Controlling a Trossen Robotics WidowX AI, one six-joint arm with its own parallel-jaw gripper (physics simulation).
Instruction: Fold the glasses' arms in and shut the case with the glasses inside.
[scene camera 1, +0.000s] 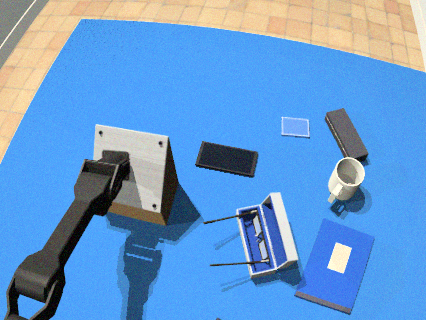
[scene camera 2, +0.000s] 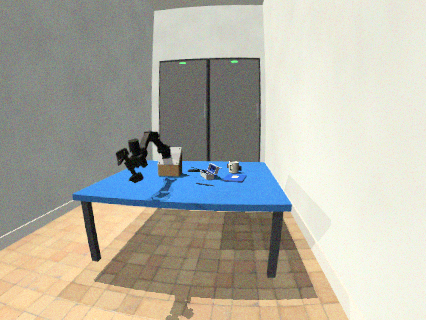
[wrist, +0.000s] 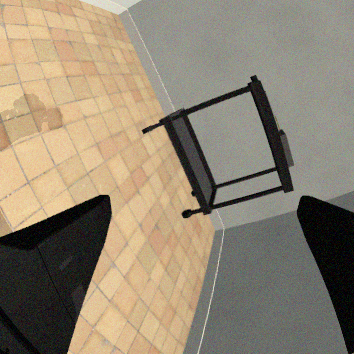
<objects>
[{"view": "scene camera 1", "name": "blue notebook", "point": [332, 276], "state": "on the table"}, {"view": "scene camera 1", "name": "white mug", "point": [348, 175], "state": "on the table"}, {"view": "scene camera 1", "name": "black tablet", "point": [230, 159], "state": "on the table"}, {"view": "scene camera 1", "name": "dark box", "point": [346, 136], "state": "on the table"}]
</objects>
